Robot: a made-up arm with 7 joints. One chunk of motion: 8 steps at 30 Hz.
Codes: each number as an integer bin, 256 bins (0 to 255) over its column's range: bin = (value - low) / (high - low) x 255, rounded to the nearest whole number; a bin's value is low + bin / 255 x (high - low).
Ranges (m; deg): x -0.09..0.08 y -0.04..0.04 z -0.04..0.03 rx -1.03..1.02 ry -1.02..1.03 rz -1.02..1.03
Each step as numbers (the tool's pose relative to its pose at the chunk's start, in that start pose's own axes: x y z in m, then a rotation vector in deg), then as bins.
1 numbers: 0.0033 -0.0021 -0.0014 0.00 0.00 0.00
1 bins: 140 121 141 128 127 127
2 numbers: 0.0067 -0.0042 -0.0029 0.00 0.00 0.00
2 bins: 145 114 135 128 127 127
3 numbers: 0.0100 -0.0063 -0.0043 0.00 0.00 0.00
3 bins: 150 107 130 128 127 127
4 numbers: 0.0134 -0.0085 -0.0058 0.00 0.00 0.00
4 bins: 155 100 125 128 127 127
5 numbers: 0.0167 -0.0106 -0.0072 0.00 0.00 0.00
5 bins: 160 94 119 128 127 127
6 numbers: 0.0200 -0.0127 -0.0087 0.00 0.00 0.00
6 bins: 165 87 114 128 127 127
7 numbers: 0.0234 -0.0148 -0.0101 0.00 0.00 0.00
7 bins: 170 80 109 128 127 127
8 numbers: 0.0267 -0.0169 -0.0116 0.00 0.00 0.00
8 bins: 175 74 103 128 127 127
